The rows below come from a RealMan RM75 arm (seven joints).
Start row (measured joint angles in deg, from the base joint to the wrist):
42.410, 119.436, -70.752, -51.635, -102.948, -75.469, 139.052
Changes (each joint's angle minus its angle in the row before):
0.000, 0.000, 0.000, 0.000, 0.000, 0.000, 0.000
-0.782, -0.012, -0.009, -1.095, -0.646, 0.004, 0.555
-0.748, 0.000, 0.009, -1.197, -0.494, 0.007, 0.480
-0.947, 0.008, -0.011, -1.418, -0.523, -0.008, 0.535
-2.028, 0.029, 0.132, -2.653, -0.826, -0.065, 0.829
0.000, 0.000, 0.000, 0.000, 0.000, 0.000, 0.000
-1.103, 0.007, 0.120, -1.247, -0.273, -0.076, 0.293
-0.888, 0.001, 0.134, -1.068, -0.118, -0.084, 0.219
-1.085, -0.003, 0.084, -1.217, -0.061, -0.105, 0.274
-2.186, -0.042, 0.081, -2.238, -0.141, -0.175, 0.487
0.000, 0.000, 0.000, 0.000, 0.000, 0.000, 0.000
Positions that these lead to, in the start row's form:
42.410, 119.436, -70.752, -51.635, -102.948, -75.469, 139.052
41.628, 119.424, -70.761, -52.730, -103.594, -75.465, 139.607
40.880, 119.424, -70.752, -53.927, -104.088, -75.458, 140.087
39.933, 119.432, -70.763, -55.345, -104.611, -75.466, 140.622
37.905, 119.461, -70.631, -57.998, -105.437, -75.531, 141.451
37.905, 119.461, -70.631, -57.998, -105.437, -75.531, 141.451
36.802, 119.468, -70.511, -59.245, -105.710, -75.607, 141.744
35.914, 119.469, -70.377, -60.313, -105.828, -75.691, 141.963
34.829, 119.466, -70.293, -61.530, -105.889, -75.796, 142.237
32.643, 119.424, -70.212, -63.768, -106.030, -75.971, 142.724
32.643, 119.424, -70.212, -63.768, -106.030, -75.971, 142.724

